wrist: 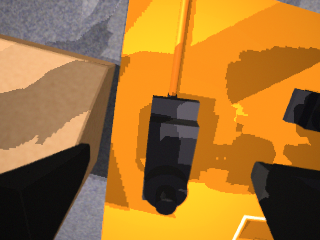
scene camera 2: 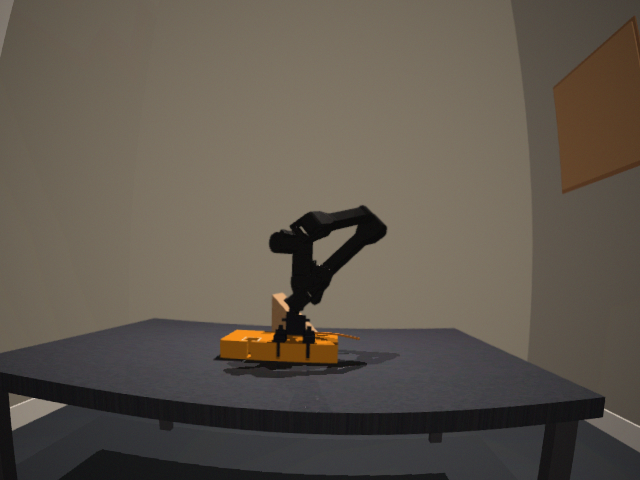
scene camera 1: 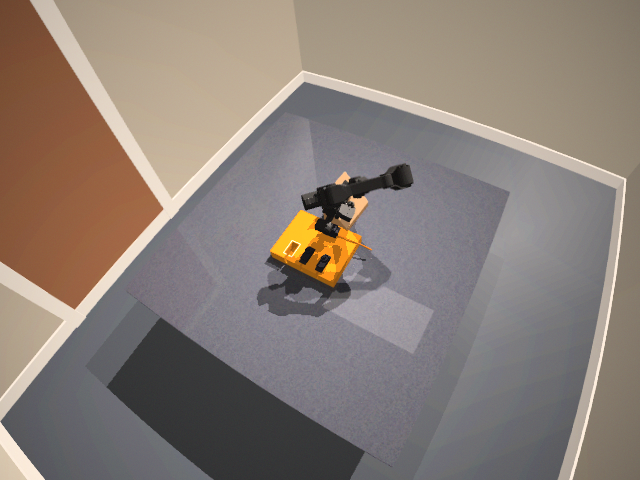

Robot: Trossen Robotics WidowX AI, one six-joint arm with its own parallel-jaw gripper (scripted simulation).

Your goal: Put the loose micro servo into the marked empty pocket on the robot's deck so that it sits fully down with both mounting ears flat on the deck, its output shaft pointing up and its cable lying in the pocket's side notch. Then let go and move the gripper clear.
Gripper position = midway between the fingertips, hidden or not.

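Orange deck (scene camera 1: 301, 229). Wrist view too: the deck (wrist: 243, 69). The gripper (scene camera 2: 300, 309): open, holding nothing. Wrist view as well: the gripper (wrist: 173, 161).
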